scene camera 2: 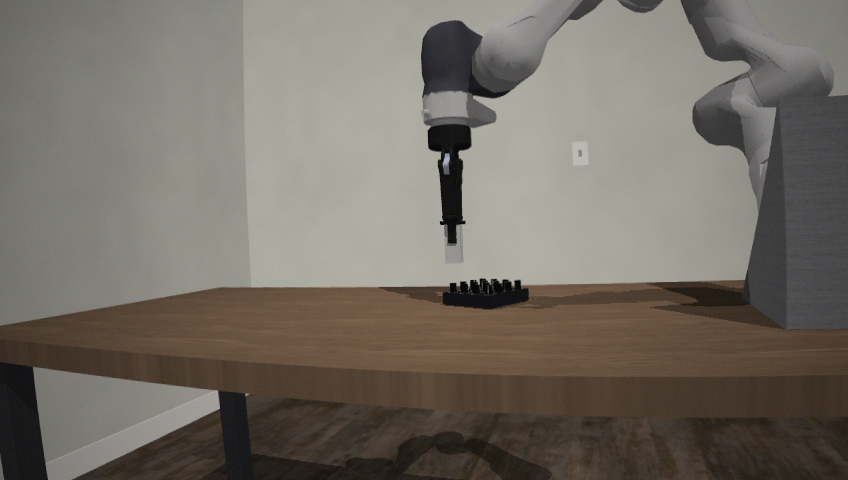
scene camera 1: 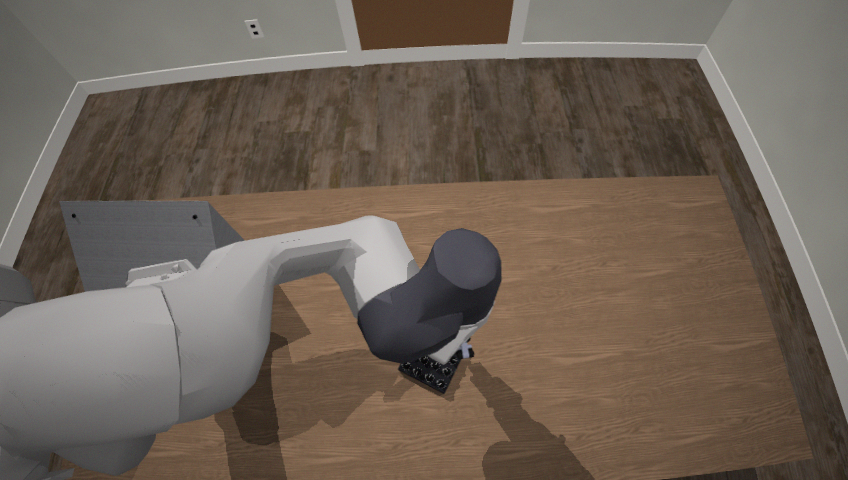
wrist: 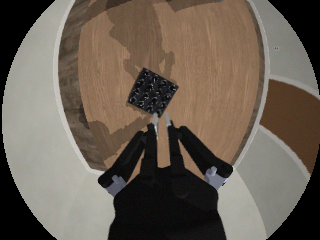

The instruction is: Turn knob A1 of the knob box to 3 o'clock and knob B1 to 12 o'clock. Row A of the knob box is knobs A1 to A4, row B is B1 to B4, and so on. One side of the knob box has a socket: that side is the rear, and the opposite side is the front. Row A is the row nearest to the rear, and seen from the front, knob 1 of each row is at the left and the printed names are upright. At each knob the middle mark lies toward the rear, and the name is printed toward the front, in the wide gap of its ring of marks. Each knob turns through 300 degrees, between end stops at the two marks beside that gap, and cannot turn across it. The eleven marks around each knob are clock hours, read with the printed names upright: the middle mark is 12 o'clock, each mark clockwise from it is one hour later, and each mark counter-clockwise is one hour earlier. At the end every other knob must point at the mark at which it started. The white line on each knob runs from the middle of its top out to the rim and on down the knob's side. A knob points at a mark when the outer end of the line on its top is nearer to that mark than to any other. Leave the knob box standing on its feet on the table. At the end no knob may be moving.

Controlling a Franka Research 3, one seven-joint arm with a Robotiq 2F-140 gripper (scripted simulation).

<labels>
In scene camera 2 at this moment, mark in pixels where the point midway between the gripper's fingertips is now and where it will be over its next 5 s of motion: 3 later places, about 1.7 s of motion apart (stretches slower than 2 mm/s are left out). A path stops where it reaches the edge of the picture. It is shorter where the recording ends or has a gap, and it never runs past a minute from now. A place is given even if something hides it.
The gripper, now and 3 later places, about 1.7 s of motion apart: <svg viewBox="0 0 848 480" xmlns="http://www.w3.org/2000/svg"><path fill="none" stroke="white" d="M454 262L462 255L464 274L464 281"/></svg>
</labels>
